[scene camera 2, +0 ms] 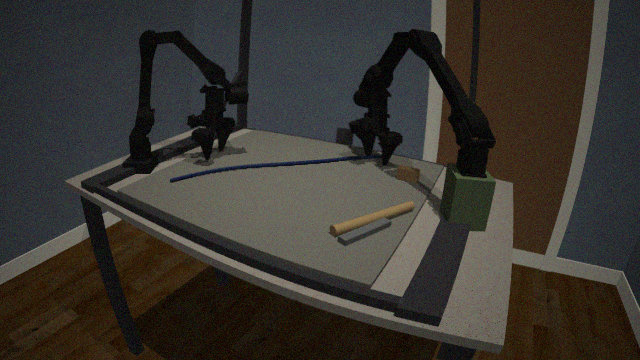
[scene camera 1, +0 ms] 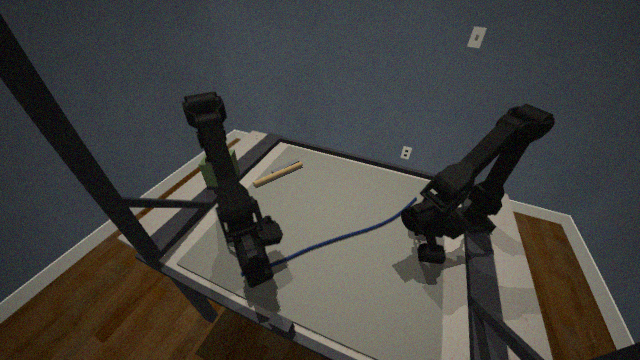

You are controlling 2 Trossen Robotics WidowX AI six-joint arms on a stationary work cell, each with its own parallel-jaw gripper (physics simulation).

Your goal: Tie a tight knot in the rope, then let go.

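Frame: origin at the left arm's base, x left, y ahead, z down, level; millimetres.
Seen in the pictures: left gripper, between the fingertips: (scene camera 2: 376,161); right gripper, between the fingertips: (scene camera 2: 214,155) (scene camera 1: 418,247); left arm's base, origin of its link: (scene camera 2: 471,171); right arm's base, origin of its link: (scene camera 2: 140,157) (scene camera 1: 474,217).
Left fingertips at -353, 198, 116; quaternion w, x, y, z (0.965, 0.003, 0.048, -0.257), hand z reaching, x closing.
Offsets run from my left fingertips to a thing's top centre, as dx, dy, dz. "spot": to the spot under its first point. Level surfaces: height alone.
The blue rope @(spot: +87, +249, -10) (scene camera 1: 340,238) (scene camera 2: 280,164) lies in a long gentle curve on the grey mat @(dz -2) (scene camera 1: 350,285) (scene camera 2: 250,215), with no loop or knot in the part that shows. My left gripper (scene camera 1: 267,254) (scene camera 2: 377,158) is open, low over the rope's end at the lower left in scene camera 1; its wrist hides part of the rope there. In scene camera 2 its fingertips are close about that end. My right gripper (scene camera 1: 425,235) (scene camera 2: 214,154) is open and empty, low over the mat and apart from the rope; one finger is largely hidden in scene camera 1.
A tan rod @(+392, +16, -23) (scene camera 1: 278,175) (scene camera 2: 372,218) lies beside a thin grey bar @(+445, +37, -14) (scene camera 2: 365,231). A small brown block @(+129, -83, -32) (scene camera 2: 408,174) is near the left gripper in scene camera 2. A green block @(+353, -198, -116) (scene camera 1: 210,173) (scene camera 2: 467,200) stands at the left arm's base. Dark rails run along the table edges.
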